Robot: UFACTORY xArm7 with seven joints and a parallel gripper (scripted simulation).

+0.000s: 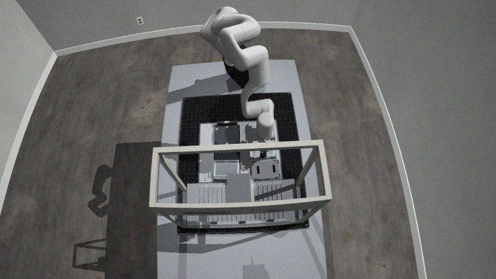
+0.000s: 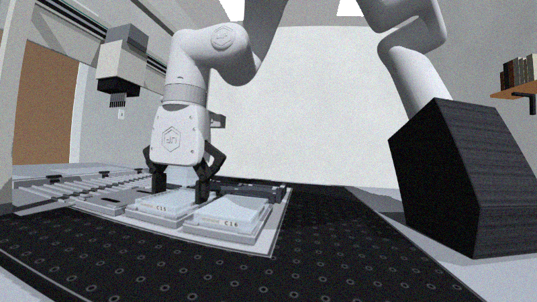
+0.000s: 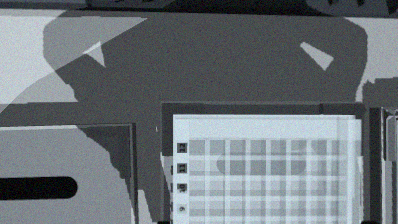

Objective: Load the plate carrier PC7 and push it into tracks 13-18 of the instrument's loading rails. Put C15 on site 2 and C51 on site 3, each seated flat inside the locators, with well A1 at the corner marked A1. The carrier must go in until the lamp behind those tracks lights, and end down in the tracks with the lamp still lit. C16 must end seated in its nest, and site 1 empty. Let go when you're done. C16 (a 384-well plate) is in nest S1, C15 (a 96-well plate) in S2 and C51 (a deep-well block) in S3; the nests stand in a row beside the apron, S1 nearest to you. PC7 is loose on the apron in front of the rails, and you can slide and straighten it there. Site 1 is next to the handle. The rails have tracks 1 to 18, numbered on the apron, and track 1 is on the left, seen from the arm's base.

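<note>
The nest S2 lies 2 cm below my hand. From my hand the other things lie so: deep-well block C51: 19 cm to the right, 10 cm ahead; nest S3: 11 cm ahead, 2 cm below, 1 cm to the left; dark carrier PC7: 18 cm to the right, 1 cm below, 1 cm behind.
</note>
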